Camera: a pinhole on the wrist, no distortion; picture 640 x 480 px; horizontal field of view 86.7 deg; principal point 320.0 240.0 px. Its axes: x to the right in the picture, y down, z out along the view. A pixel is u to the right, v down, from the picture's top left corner.
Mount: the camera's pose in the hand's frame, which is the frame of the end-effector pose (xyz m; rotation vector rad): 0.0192 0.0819 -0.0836 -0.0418 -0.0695 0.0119
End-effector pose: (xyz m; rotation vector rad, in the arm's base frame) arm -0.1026 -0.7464 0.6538 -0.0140 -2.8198 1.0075
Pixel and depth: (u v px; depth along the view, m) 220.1 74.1 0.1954
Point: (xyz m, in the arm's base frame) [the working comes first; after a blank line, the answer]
In the camera's frame: -0.0576 -0.0956 0.1954

-0.0677 -0.8243 0.5660
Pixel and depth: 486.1 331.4 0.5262
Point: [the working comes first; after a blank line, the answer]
In the camera's frame: 0.2578 0.1419 0.5262

-0.4123 -0.8248 0.1831
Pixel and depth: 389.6 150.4 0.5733
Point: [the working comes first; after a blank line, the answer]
In the camera's frame: 0.1177 -0.1515 0.5733

-0.2689 -1.0912 0.3112
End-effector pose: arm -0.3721 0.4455 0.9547 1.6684 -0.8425 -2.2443
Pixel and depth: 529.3 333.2 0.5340
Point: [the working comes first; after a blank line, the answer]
In the camera's frame: 0.3297 0.1468 0.5340

-0.9475 0.2313 0.9384
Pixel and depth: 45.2 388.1 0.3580
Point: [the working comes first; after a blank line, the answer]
In the camera's frame: -0.2902 0.1564 0.3580

-0.5424 0.4672 1.3807
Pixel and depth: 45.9 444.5 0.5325
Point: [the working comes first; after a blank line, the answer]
In the camera's frame: -0.4306 0.3212 0.5325

-0.6645 0.4544 1.6302
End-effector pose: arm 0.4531 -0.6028 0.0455 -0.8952 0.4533 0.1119
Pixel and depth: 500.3 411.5 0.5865
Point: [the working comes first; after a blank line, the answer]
In the camera's frame: 0.3120 0.2967 0.5865

0.7674 0.0203 -0.0981
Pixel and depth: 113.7 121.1 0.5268
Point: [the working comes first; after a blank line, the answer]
In the camera's frame: -0.3206 -0.1848 0.5268

0.3178 -0.2946 0.4801
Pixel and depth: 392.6 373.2 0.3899
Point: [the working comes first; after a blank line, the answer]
In the camera's frame: 0.0835 0.1532 0.3899

0.5505 -0.2161 -0.0057
